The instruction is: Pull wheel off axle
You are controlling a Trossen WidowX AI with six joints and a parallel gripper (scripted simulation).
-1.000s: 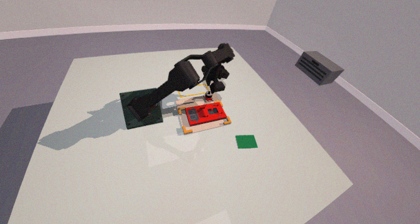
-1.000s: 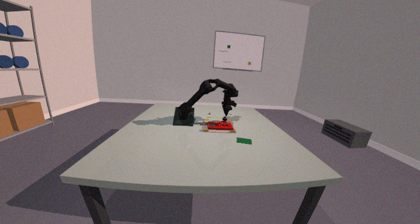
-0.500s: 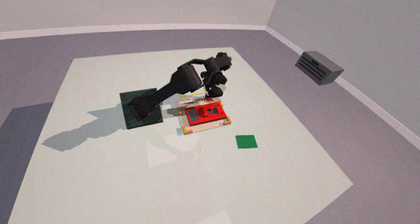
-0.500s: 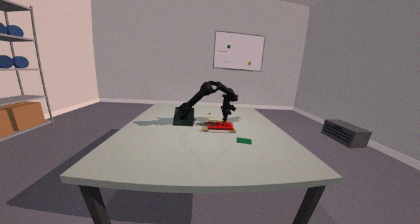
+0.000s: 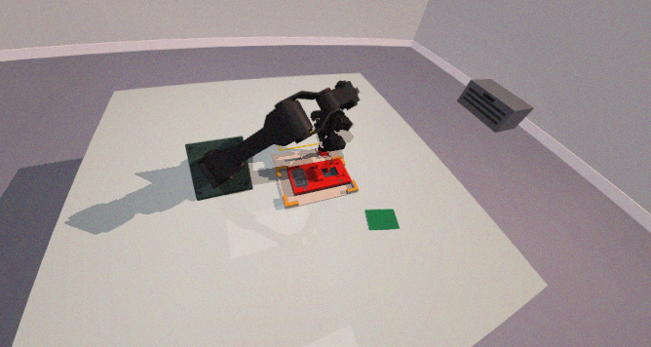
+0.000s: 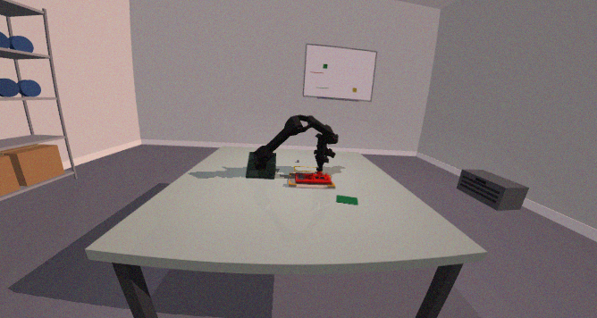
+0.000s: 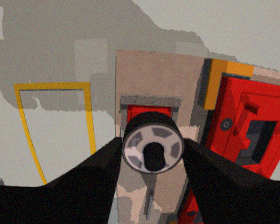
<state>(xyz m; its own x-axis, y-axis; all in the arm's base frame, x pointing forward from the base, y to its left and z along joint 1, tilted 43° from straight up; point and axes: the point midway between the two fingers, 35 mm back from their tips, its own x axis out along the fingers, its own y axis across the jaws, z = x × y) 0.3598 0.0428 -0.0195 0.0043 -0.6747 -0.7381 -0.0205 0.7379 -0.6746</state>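
My gripper tip is right at the wheel. Also, from my gripper tip: axle: right at my gripper tip.
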